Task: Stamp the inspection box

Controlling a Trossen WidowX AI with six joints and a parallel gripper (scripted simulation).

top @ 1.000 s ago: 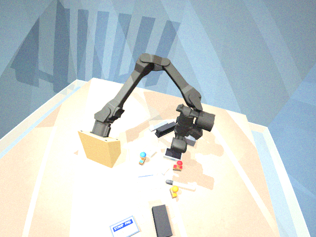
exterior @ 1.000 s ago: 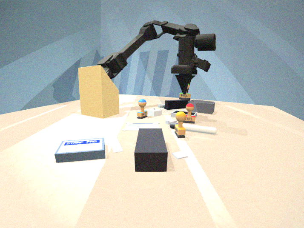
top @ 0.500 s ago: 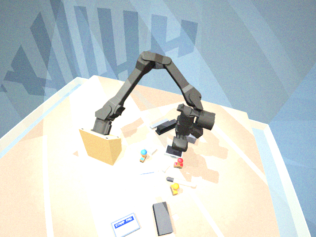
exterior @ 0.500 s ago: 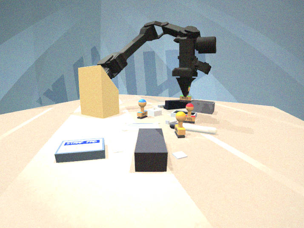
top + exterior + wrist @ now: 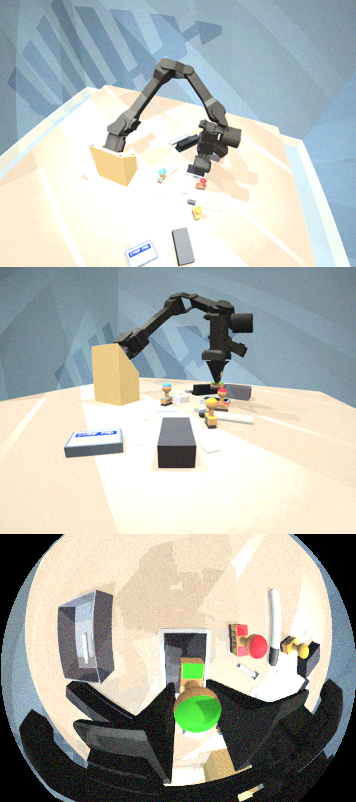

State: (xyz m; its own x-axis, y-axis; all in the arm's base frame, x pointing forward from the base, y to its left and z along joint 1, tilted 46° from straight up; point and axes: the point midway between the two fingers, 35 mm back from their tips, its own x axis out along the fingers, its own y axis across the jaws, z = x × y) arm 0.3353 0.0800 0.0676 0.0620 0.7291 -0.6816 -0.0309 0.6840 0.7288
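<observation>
Now: gripper tip 60 mm above the ink pad. Also, from my gripper tip: red-knobbed stamp: 70 mm to the right, 50 mm below, 30 mm ahead; then green knob stamp: right at my gripper tip; then grey tray: 140 mm to the left, 60 mm below, 50 mm ahead.
</observation>
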